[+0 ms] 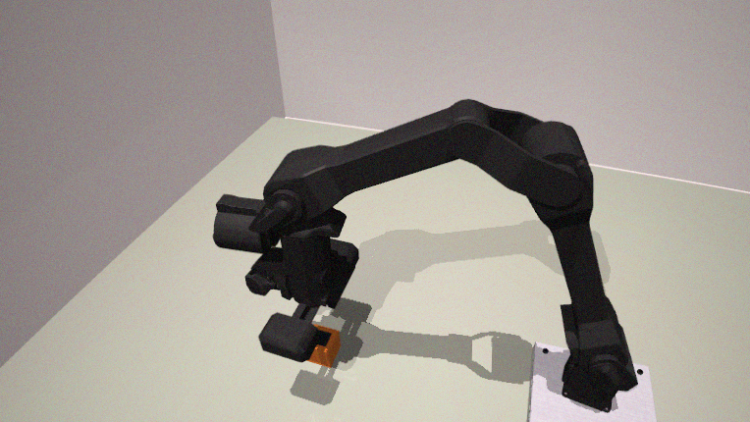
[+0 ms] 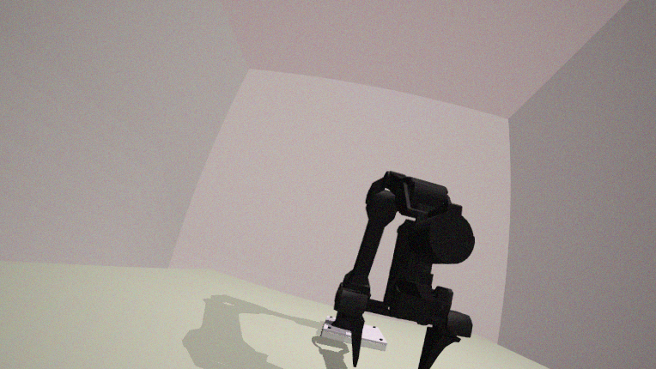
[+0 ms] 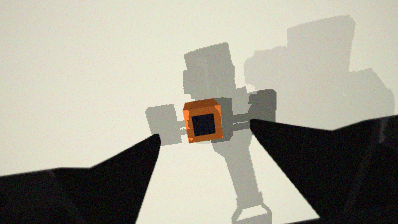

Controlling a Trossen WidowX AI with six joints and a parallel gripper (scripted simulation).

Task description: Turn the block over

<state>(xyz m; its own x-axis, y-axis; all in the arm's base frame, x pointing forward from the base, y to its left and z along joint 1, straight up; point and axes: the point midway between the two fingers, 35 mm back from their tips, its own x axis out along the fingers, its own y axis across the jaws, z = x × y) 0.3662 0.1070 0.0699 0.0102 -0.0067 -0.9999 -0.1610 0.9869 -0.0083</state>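
Now: gripper tip 30 mm above the block.
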